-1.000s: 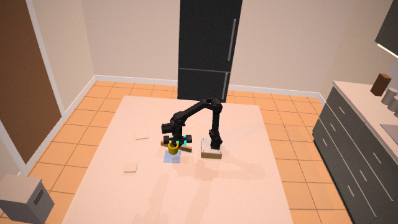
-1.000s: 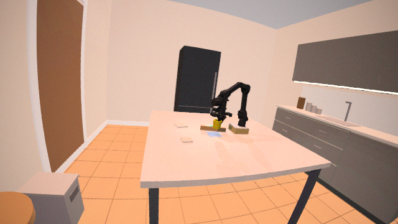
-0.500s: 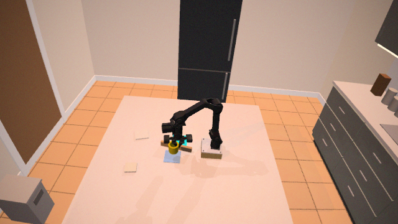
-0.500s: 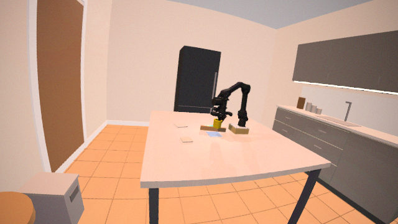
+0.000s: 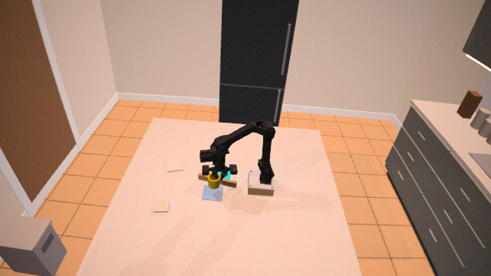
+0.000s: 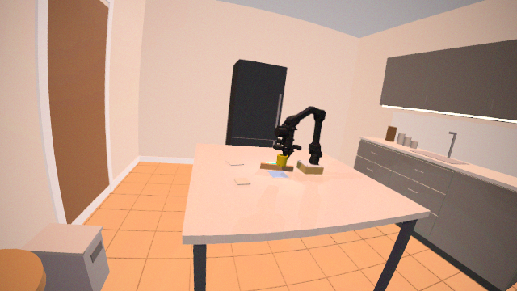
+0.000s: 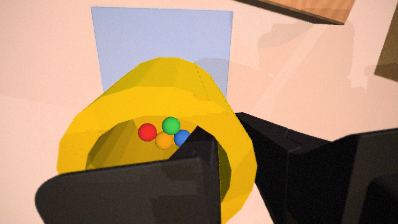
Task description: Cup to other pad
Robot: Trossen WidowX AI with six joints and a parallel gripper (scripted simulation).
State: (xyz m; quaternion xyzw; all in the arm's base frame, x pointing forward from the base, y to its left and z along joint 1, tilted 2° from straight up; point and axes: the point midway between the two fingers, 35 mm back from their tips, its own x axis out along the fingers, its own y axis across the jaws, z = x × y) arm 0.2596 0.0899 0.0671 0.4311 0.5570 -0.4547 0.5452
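Now: the cyan pad 16 cm to the right of my gripper tip, 11 cm below it and 1 cm ahead of it. The rest, counted from my gripper tip: orange marble: 3 cm ahead, 2 cm to the left, 2 cm below; then yellow cup: 2 cm ahead, 1 cm to the left; then wooden bar: 9 cm below, 8 cm to the right, 2 cm ahead.
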